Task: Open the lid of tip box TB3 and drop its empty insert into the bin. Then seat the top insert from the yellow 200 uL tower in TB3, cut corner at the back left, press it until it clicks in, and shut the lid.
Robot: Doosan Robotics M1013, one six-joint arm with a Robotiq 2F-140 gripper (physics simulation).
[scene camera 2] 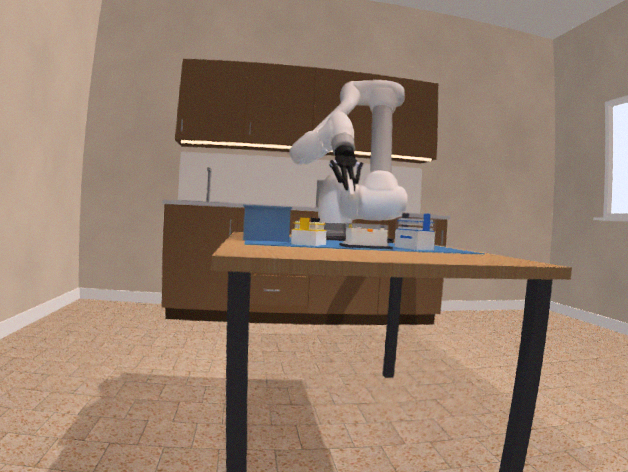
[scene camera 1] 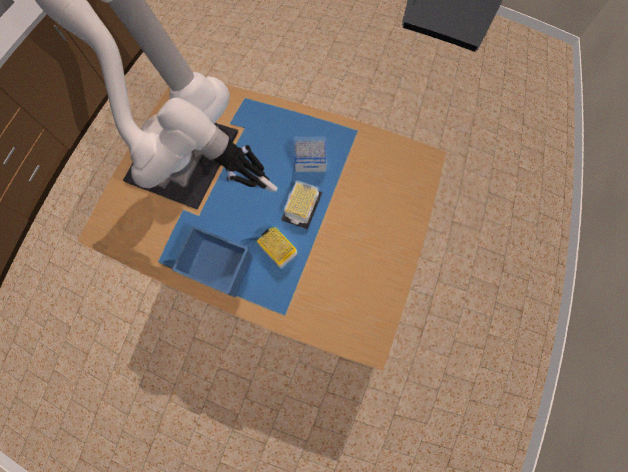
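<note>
My gripper point(scene camera 1: 270, 186) point(scene camera 2: 350, 188) is shut with nothing between the fingers. It hangs high above the blue mat point(scene camera 1: 238, 218) point(scene camera 2: 456, 249), to the left of the boxes. A stack with a yellow tip insert on top point(scene camera 1: 301, 200) point(scene camera 2: 365, 235) stands on a dark base at the mat's middle right. A white tip box with a yellow top point(scene camera 1: 277, 246) point(scene camera 2: 308, 235) stands turned at an angle nearer the front. A grey and blue tip box point(scene camera 1: 309, 154) point(scene camera 2: 414, 236) stands at the back. The blue bin point(scene camera 1: 210, 259) point(scene camera 2: 267, 222) is open at the mat's front left. I cannot tell which box is TB3.
The wooden table point(scene camera 1: 385, 203) point(scene camera 2: 354, 264) carries the mat and the arm's black base plate point(scene camera 1: 194, 195). Brown cabinets point(scene camera 1: 29, 116) stand along the wall behind the arm. A dark unit point(scene camera 1: 449, 20) stands on the floor beyond the table.
</note>
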